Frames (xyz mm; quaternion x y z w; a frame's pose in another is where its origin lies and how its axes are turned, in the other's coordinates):
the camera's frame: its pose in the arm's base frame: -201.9 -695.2 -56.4 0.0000 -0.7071 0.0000 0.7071
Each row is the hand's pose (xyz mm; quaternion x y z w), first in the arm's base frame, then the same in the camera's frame.
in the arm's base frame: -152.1 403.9 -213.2 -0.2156 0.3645 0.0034 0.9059
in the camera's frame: -156.8 1099.1 -49.8 -0.1500 0.8983 0.1549 0.3828
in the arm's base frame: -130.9 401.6 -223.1 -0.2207 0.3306 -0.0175 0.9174
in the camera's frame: -166.7 1096.8 -71.0 -0.1684 0.8825 0.1437 0.4149
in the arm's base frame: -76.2 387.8 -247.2 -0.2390 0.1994 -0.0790 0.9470
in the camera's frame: -190.8 1083.0 -125.7 -0.2249 0.8107 0.1131 0.5287
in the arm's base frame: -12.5 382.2 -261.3 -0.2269 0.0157 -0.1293 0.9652
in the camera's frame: -204.9 1077.4 -189.4 -0.2519 0.6936 0.0690 0.6714
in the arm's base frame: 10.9 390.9 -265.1 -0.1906 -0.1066 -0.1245 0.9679
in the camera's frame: -208.7 1086.1 -212.8 -0.2228 0.6090 0.0467 0.7598
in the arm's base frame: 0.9 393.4 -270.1 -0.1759 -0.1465 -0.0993 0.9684
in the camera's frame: -213.7 1088.6 -202.8 -0.1946 0.5812 0.0542 0.7883
